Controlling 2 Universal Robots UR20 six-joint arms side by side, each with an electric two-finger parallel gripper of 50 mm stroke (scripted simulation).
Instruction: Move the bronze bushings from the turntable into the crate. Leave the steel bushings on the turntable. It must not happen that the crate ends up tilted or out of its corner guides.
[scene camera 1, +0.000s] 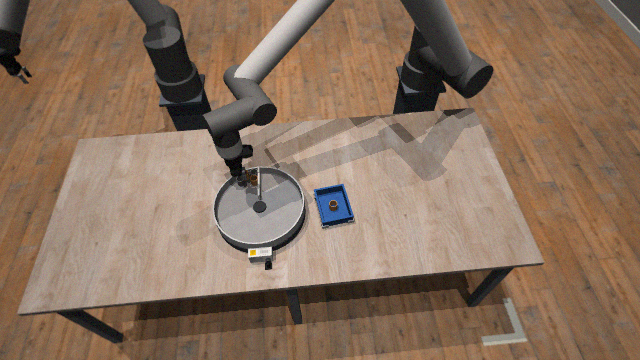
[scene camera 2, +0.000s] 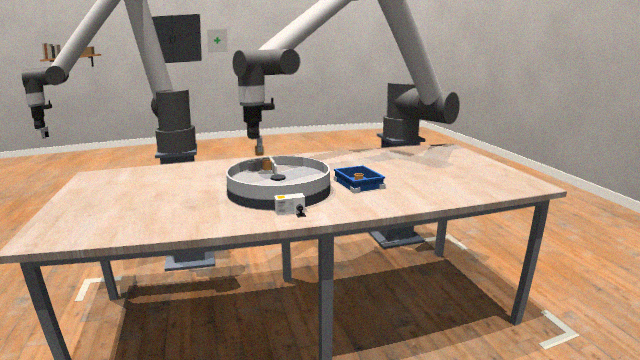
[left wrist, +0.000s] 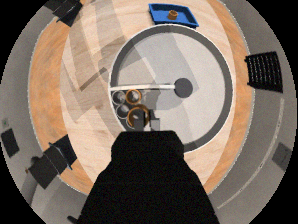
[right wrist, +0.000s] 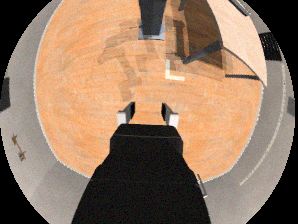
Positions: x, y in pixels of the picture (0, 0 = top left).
The left gripper (left wrist: 147, 114) is 0.17 m from the lens. A turntable (left wrist: 192, 107) is 0.29 m from the lens.
